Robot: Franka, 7 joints.
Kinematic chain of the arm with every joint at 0, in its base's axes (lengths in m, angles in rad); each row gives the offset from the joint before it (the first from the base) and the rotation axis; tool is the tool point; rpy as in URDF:
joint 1: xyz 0 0 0.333 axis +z
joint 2: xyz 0 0 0 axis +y
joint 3: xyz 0 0 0.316 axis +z
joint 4: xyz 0.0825 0 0 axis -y
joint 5: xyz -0.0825 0 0.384 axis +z
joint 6: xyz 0 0 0 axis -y
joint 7: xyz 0.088 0 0 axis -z
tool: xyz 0 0 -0.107 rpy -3.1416 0 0
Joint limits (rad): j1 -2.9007..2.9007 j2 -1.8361..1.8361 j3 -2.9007..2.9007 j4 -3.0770..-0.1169 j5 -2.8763..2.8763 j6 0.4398..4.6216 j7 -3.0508..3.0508
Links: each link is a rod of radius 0.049 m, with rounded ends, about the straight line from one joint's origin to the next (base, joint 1, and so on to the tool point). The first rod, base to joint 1, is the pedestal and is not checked.
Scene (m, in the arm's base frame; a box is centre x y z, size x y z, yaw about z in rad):
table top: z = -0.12
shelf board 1: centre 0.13 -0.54 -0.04 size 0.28 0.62 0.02 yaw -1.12
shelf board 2: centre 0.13 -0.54 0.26 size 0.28 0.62 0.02 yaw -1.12
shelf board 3: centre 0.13 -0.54 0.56 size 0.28 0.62 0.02 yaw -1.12
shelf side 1: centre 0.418 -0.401 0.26 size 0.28 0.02 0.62 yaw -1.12
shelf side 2: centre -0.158 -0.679 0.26 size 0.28 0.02 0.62 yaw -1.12
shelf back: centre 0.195 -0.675 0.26 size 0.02 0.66 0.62 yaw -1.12
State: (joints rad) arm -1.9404 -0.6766 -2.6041 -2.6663 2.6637 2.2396 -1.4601
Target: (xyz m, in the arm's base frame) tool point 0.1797 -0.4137 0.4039
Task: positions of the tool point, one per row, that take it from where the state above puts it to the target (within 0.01 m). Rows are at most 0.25 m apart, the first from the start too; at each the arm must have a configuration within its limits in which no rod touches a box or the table.
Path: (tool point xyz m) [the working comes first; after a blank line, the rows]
Joints at the target: -0.2295 -0.4719 -1.0004 -2.6118 2.5162 2.0284 -1.4601
Straight joint move there: clear.

1: -0.3009 0.1974 0.0920
2: -0.4001 0.0271 0.1562
3: -0.3902 -0.1803 0.2251
4: -0.2647 -0.3590 0.2928
5: -0.0546 -0.4485 0.3539
6: 0.1797 -0.4137 0.4039

